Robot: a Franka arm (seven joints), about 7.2 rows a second.
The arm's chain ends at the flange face. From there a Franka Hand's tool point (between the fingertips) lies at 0.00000 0.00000 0.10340 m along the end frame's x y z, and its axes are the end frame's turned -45 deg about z.
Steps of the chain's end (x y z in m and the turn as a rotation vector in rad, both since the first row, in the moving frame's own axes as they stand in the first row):
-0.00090 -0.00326 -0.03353 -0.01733 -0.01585 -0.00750
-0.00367 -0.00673 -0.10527 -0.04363 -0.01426 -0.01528
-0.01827 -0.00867 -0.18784 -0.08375 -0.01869 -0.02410
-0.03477 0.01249 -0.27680 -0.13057 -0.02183 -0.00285
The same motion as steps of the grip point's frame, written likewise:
-0.00076 -0.00282 -0.03356 -0.00105 -0.02346 -0.00750
-0.00205 -0.00518 -0.10538 -0.02077 -0.04093 -0.01528
-0.01421 -0.01421 -0.18822 -0.04600 -0.07244 -0.02410
-0.04452 -0.00781 -0.27770 -0.07689 -0.10776 -0.00285

